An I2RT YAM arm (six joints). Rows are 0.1 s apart.
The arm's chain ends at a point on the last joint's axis. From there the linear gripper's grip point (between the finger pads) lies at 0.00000 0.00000 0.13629 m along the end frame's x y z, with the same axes.
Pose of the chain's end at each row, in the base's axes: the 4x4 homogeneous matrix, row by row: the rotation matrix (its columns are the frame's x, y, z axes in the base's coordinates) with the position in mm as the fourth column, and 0 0 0 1 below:
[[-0.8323, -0.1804, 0.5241, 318.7], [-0.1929, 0.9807, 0.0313, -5.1], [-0.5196, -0.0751, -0.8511, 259.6], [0, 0, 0, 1]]
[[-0.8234, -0.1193, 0.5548, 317.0], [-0.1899, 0.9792, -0.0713, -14.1], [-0.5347, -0.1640, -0.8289, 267.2], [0, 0, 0, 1]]
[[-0.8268, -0.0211, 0.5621, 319.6], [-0.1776, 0.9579, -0.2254, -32.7], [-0.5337, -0.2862, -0.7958, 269.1], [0, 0, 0, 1]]
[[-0.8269, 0.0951, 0.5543, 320.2], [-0.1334, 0.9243, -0.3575, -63.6], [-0.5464, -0.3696, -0.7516, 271.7], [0, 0, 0, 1]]
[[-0.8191, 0.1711, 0.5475, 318.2], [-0.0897, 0.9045, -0.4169, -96.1], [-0.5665, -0.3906, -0.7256, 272.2], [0, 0, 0, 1]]
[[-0.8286, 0.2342, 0.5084, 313.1], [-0.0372, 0.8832, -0.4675, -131.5], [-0.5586, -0.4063, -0.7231, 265.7], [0, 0, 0, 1]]
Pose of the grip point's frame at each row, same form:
[[-0.8323, -0.1804, 0.5241, 390.1], [-0.1929, 0.9807, 0.0313, -0.8], [-0.5196, -0.0751, -0.8511, 143.6], [0, 0, 0, 1]]
[[-0.8234, -0.1193, 0.5548, 392.6], [-0.1899, 0.9792, -0.0713, -23.8], [-0.5347, -0.1640, -0.8289, 154.2], [0, 0, 0, 1]]
[[-0.8268, -0.0211, 0.5621, 396.2], [-0.1776, 0.9579, -0.2254, -63.4], [-0.5337, -0.2862, -0.7958, 160.6], [0, 0, 0, 1]]
[[-0.8269, 0.0951, 0.5543, 395.7], [-0.1334, 0.9243, -0.3575, -112.3], [-0.5464, -0.3696, -0.7516, 169.3], [0, 0, 0, 1]]
[[-0.8191, 0.1711, 0.5475, 392.8], [-0.0897, 0.9045, -0.4169, -152.9], [-0.5665, -0.3906, -0.7256, 173.3], [0, 0, 0, 1]]
[[-0.8286, 0.2342, 0.5084, 382.4], [-0.0372, 0.8832, -0.4675, -195.2], [-0.5586, -0.4063, -0.7231, 167.1], [0, 0, 0, 1]]

